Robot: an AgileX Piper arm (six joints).
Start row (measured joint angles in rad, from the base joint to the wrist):
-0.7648 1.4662 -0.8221 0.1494 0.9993 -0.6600
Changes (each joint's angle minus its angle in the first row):
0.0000 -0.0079 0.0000 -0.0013 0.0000 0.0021
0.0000 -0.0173 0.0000 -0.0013 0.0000 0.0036
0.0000 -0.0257 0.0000 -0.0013 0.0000 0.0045
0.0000 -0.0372 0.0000 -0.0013 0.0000 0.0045
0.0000 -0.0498 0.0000 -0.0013 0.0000 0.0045
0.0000 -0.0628 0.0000 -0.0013 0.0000 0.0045
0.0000 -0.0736 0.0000 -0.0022 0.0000 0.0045
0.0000 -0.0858 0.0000 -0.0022 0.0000 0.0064
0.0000 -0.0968 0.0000 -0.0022 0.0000 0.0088
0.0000 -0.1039 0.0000 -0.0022 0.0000 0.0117
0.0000 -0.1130 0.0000 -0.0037 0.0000 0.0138
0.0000 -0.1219 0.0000 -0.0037 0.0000 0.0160
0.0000 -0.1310 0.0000 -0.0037 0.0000 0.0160
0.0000 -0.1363 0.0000 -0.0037 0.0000 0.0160
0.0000 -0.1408 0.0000 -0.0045 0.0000 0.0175
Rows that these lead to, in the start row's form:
-0.7648 1.4583 -0.8221 0.1481 0.9993 -0.6579
-0.7648 1.4489 -0.8221 0.1481 0.9993 -0.6564
-0.7648 1.4405 -0.8221 0.1481 0.9993 -0.6555
-0.7648 1.4290 -0.8221 0.1481 0.9993 -0.6555
-0.7648 1.4164 -0.8221 0.1481 0.9993 -0.6555
-0.7648 1.4034 -0.8221 0.1481 0.9993 -0.6555
-0.7648 1.3926 -0.8221 0.1472 0.9993 -0.6555
-0.7648 1.3804 -0.8221 0.1472 0.9993 -0.6536
-0.7648 1.3694 -0.8221 0.1472 0.9993 -0.6512
-0.7648 1.3623 -0.8221 0.1472 0.9993 -0.6483
-0.7648 1.3532 -0.8221 0.1457 0.9993 -0.6462
-0.7648 1.3443 -0.8221 0.1457 0.9993 -0.6440
-0.7648 1.3352 -0.8221 0.1457 0.9993 -0.6440
-0.7648 1.3299 -0.8221 0.1457 0.9993 -0.6440
-0.7648 1.3254 -0.8221 0.1449 0.9993 -0.6425

